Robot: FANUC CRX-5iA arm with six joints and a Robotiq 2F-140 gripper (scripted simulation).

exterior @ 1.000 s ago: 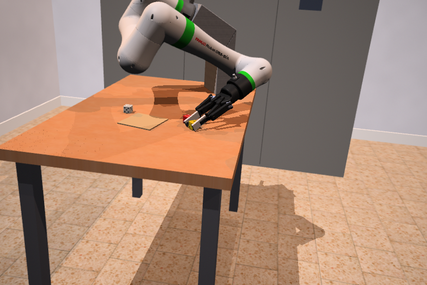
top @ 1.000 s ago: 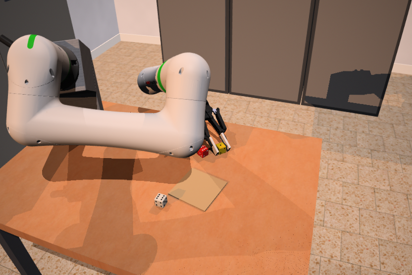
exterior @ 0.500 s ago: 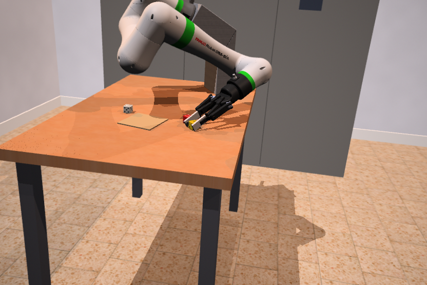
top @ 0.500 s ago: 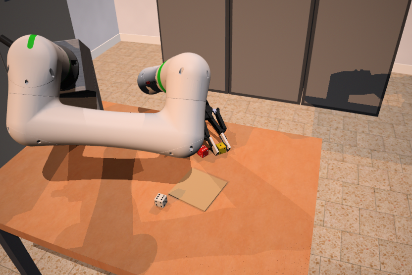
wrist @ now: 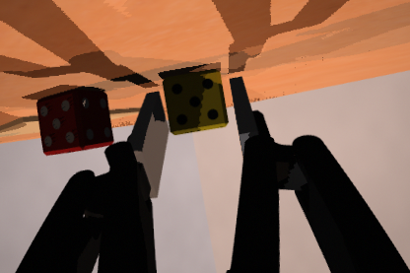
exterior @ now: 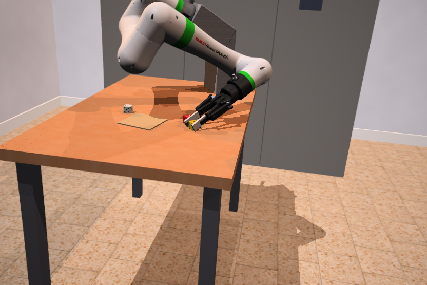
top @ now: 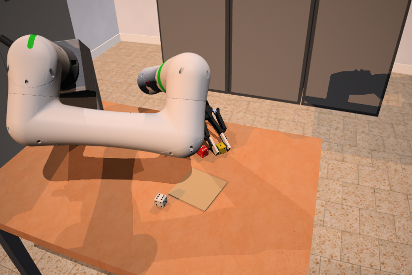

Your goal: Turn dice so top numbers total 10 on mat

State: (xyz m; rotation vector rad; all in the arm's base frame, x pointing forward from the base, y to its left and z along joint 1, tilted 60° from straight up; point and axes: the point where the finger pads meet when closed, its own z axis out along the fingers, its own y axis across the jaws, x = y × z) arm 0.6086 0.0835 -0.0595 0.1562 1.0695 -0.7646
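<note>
My gripper is now 1 cm to the left of the yellow die, 1 cm short of it and 1 cm above it. From my hand the other things lie so: white die: 29 cm to the right, 13 cm behind, 1 cm below; tan mat: 20 cm to the right, 4 cm behind, 3 cm below; red die: 6 cm behind, 3 cm to the right, 1 cm below.
</note>
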